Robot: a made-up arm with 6 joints. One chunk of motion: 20 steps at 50 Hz.
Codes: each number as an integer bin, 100 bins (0 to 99) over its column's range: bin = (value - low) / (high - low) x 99, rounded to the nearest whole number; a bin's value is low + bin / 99 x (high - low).
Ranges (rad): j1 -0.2..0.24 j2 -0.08..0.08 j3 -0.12..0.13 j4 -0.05..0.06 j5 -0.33..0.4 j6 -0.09..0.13
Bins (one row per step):
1: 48 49 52 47 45 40
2: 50 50 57 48 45 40
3: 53 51 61 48 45 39
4: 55 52 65 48 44 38
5: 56 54 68 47 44 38
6: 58 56 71 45 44 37
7: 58 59 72 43 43 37
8: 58 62 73 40 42 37
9: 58 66 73 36 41 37
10: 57 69 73 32 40 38
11: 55 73 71 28 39 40
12: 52 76 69 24 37 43
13: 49 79 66 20 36 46
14: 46 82 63 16 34 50
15: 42 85 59 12 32 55
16: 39 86 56 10 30 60
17: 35 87 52 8 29 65
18: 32 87 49 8 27 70
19: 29 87 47 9 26 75
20: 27 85 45 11 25 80
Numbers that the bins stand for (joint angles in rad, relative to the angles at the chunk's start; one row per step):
1: 0.0133 -0.0008 0.0113 0.0022 0.0018 -0.0011
2: 0.0222 0.0008 0.0239 0.0033 0.0018 -0.0011
3: 0.0356 0.0024 0.0340 0.0033 0.0018 -0.0033
4: 0.0444 0.0040 0.0441 0.0033 -0.0056 -0.0056
5: 0.0489 0.0073 0.0517 0.0022 -0.0056 -0.0056
6: 0.0578 0.0105 0.0593 0.0000 -0.0056 -0.0078
7: 0.0578 0.0154 0.0618 -0.0022 -0.0129 -0.0078
8: 0.0578 0.0202 0.0643 -0.0056 -0.0203 -0.0078
9: 0.0578 0.0267 0.0643 -0.0100 -0.0277 -0.0078
10: 0.0533 0.0315 0.0643 -0.0144 -0.0351 -0.0056
11: 0.0444 0.0380 0.0593 -0.0189 -0.0424 -0.0011
12: 0.0311 0.0428 0.0542 -0.0233 -0.0572 0.0056
13: 0.0178 0.0477 0.0467 -0.0278 -0.0645 0.0122
14: 0.0044 0.0525 0.0391 -0.0322 -0.0793 0.0211
15: -0.0133 0.0574 0.0290 -0.0367 -0.0940 0.0322
16: -0.0267 0.0590 0.0214 -0.0389 -0.1088 0.0433
17: -0.0444 0.0606 0.0113 -0.0411 -0.1162 0.0544
18: -0.0578 0.0606 0.0037 -0.0411 -0.1309 0.0656
19: -0.0711 0.0606 -0.0013 -0.0400 -0.1383 0.0767
20: -0.0800 0.0574 -0.0064 -0.0378 -0.1457 0.0878

